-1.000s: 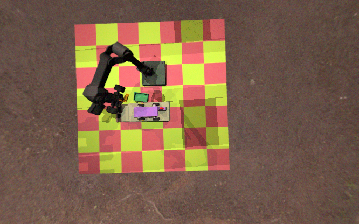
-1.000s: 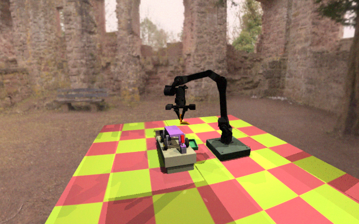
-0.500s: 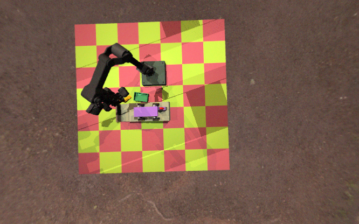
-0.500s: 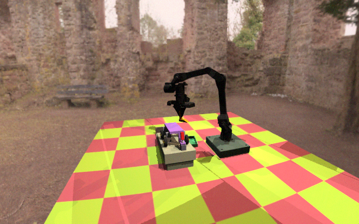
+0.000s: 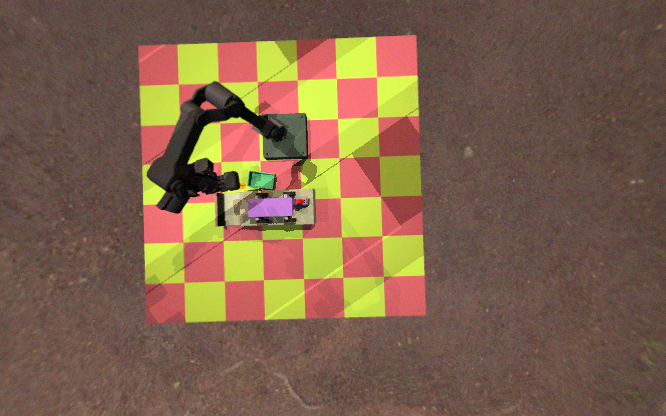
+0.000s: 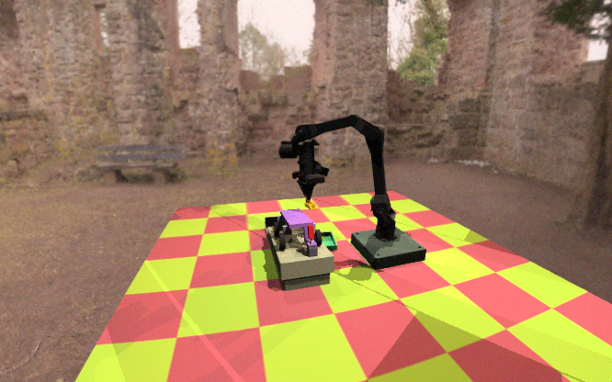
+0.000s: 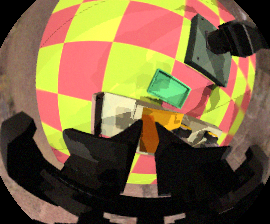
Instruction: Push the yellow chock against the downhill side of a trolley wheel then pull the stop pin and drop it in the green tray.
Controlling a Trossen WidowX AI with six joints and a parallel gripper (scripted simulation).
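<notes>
My gripper tip is now 11 cm short of the red-headed stop pin, 27 cm to the right of it and 2 cm above it. From my gripper tip the other things lie so: trolley (11 cm ahead, 15 cm to the left, 4 cm below); green tray (3 cm behind, 8 cm to the left, 16 cm below); yellow chock (2 cm to the left, 1 cm below).
</notes>
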